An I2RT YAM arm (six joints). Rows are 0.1 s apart.
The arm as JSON. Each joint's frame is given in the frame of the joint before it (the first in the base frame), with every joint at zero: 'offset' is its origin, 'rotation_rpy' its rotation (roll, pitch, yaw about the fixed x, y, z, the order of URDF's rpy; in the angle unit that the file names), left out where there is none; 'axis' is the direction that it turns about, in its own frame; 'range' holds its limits. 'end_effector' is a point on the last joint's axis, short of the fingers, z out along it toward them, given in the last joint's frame.
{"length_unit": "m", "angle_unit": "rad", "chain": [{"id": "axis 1", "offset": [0.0, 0.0, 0.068], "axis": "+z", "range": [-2.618, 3.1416]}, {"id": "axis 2", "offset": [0.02, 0.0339, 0.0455], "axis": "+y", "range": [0.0, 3.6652]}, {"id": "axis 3", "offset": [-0.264, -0.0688, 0.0], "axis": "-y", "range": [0.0, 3.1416]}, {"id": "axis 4", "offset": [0.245, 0.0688, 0.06], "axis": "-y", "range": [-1.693, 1.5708]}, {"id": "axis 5", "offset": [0.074, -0.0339, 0.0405], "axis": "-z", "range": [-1.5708, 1.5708]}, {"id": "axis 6", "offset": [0.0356, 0.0, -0.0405], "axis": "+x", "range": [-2.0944, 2.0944]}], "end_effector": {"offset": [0.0, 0.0, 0.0], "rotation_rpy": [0.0, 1.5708, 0.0]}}
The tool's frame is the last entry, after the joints.
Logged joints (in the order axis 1, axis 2, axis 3, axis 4, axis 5, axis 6), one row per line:
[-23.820, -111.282, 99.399, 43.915, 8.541, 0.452]
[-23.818, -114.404, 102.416, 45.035, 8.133, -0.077]
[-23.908, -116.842, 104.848, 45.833, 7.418, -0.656]
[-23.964, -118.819, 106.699, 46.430, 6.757, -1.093]
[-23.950, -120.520, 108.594, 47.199, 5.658, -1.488]
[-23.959, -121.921, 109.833, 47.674, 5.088, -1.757]
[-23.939, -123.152, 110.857, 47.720, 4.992, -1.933]
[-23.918, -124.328, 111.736, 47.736, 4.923, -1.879]
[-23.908, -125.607, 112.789, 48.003, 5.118, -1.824]
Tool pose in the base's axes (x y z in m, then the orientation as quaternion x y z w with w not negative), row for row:
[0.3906, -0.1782, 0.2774, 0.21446, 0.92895, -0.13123, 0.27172]
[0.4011, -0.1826, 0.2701, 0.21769, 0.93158, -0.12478, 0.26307]
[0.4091, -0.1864, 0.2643, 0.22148, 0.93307, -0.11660, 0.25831]
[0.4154, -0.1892, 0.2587, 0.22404, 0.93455, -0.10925, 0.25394]
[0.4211, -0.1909, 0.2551, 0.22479, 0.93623, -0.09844, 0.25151]
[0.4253, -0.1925, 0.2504, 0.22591, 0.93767, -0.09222, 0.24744]
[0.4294, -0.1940, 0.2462, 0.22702, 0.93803, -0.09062, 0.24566]
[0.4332, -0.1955, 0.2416, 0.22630, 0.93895, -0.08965, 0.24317]
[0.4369, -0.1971, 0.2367, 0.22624, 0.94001, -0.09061, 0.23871]
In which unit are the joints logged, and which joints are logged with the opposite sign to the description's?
The joints are logged in degrees. Opposite sign: axis 2, axis 4, axis 6.
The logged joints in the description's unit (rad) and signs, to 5 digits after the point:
[-0.41574, 1.94224, 1.73484, -0.76646, 0.14907, -0.00789]
[-0.41570, 1.99673, 1.78750, -0.78601, 0.14195, 0.00134]
[-0.41727, 2.03928, 1.82994, -0.79994, 0.12947, 0.01145]
[-0.41825, 2.07378, 1.86225, -0.81036, 0.11793, 0.01908]
[-0.41801, 2.10347, 1.89532, -0.82378, 0.09875, 0.02597]
[-0.41816, 2.12792, 1.91695, -0.83207, 0.08880, 0.03067]
[-0.41781, 2.14941, 1.93482, -0.83287, 0.08713, 0.03374]
[-0.41745, 2.16993, 1.95016, -0.83315, 0.08592, 0.03279]
[-0.41727, 2.19226, 1.96854, -0.83781, 0.08933, 0.03183]

